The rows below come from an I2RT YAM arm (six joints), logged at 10 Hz.
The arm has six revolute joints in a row. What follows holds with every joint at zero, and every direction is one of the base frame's. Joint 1 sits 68.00 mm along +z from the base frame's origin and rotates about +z. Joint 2 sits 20.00 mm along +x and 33.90 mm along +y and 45.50 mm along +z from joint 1 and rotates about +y. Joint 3 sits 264.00 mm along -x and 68.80 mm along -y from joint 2 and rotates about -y. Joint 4 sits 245.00 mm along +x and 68.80 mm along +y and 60.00 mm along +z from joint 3 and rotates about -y. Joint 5 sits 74.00 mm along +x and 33.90 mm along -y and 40.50 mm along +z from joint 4 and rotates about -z. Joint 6 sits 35.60 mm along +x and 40.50 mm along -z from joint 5 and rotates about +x. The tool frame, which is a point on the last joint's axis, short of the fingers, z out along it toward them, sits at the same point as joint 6; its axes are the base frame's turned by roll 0.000, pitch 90.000 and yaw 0.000 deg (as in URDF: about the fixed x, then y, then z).
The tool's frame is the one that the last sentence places.
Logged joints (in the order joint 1, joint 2, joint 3, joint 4, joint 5, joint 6), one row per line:
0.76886, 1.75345, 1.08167, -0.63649, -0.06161, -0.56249
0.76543, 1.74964, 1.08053, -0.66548, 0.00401, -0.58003
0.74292, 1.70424, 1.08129, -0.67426, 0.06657, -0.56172
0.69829, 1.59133, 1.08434, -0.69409, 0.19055, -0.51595
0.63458, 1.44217, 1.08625, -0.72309, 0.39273, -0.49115
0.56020, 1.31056, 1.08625, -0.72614, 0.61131, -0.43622
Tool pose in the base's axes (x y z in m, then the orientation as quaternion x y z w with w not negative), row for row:
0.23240, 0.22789, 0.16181, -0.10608, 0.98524, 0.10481, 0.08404
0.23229, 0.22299, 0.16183, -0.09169, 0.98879, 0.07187, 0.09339
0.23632, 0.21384, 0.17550, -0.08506, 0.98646, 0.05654, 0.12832
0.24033, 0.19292, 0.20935, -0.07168, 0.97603, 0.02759, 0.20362
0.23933, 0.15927, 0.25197, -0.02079, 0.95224, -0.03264, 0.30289
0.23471, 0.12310, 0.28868, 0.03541, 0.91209, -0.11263, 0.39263
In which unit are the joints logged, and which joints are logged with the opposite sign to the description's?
The joints are logged in radians. Opposite sign: joint 6.
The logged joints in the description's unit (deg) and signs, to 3 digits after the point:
44.052, 100.465, 61.975, -36.468, -3.530, 32.228
43.856, 100.247, 61.910, -38.129, 0.230, 33.233
42.566, 97.646, 61.953, -38.632, 3.814, 32.184
40.009, 91.176, 62.128, -39.768, 10.918, 29.562
36.359, 82.630, 62.238, -41.430, 22.502, 28.141
32.097, 75.090, 62.238, -41.605, 35.025, 24.994

